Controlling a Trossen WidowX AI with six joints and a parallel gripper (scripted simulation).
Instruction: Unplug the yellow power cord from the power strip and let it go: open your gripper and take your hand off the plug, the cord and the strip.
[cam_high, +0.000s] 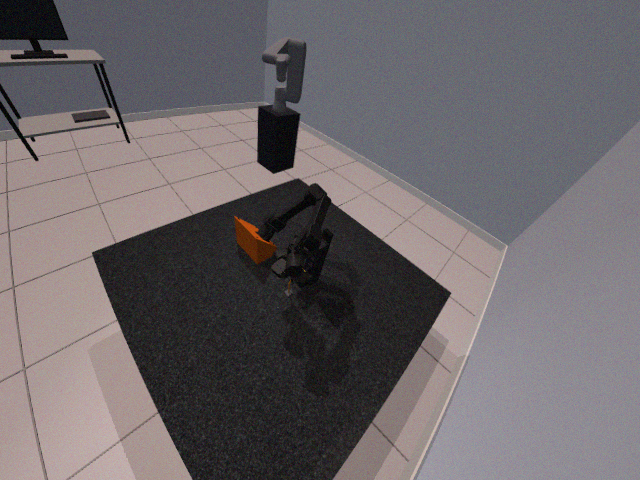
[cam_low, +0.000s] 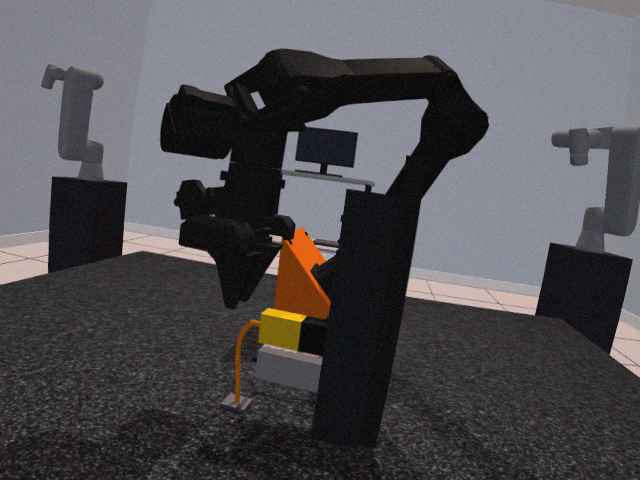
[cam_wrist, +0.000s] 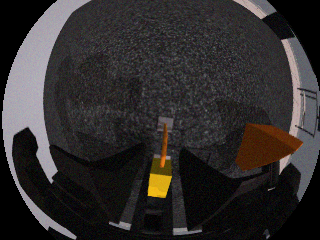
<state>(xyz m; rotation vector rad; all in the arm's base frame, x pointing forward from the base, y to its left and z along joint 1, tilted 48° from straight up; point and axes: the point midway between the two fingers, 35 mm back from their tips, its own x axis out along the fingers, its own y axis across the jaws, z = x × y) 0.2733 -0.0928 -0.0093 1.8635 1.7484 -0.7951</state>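
The yellow plug lies 80 mm to the left of my gripper tip and 10 mm below it.
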